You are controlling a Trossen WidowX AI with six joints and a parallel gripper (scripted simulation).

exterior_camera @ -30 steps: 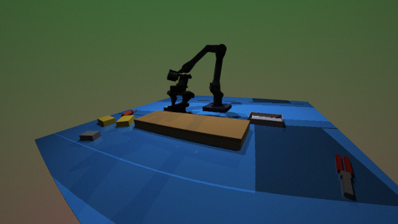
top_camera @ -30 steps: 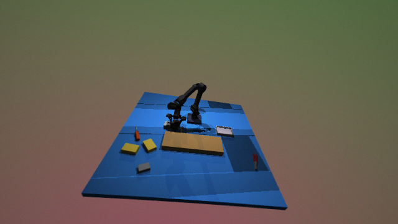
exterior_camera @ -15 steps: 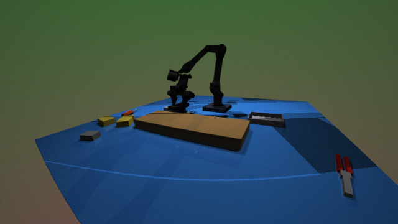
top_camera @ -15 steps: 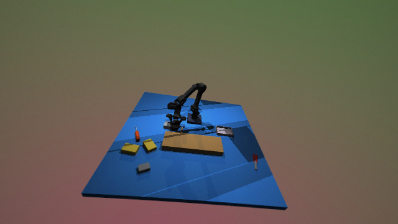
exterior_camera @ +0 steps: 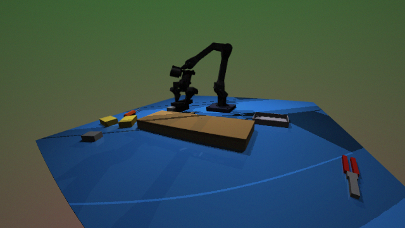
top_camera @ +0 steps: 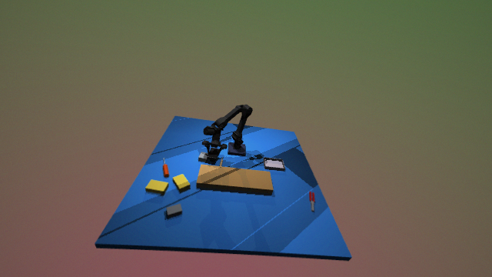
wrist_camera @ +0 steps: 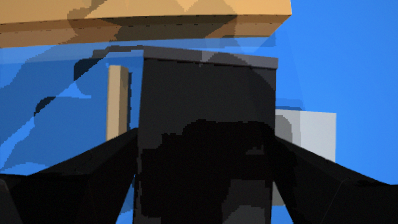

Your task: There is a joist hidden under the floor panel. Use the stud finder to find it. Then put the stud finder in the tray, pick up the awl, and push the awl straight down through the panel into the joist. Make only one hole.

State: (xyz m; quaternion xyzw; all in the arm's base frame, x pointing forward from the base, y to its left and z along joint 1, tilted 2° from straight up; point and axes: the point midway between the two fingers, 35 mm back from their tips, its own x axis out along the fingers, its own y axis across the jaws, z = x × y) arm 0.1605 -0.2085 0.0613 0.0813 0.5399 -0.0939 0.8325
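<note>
Right now my gripper tip is 30 mm past the grey block, 70 mm to the left of it and 40 mm above it. Also, from my gripper tip: stud finder: 30 mm behind, 10 mm to the left, 30 mm below; then grey tray: 20 mm ahead, 500 mm to the left, 50 mm below.
</note>
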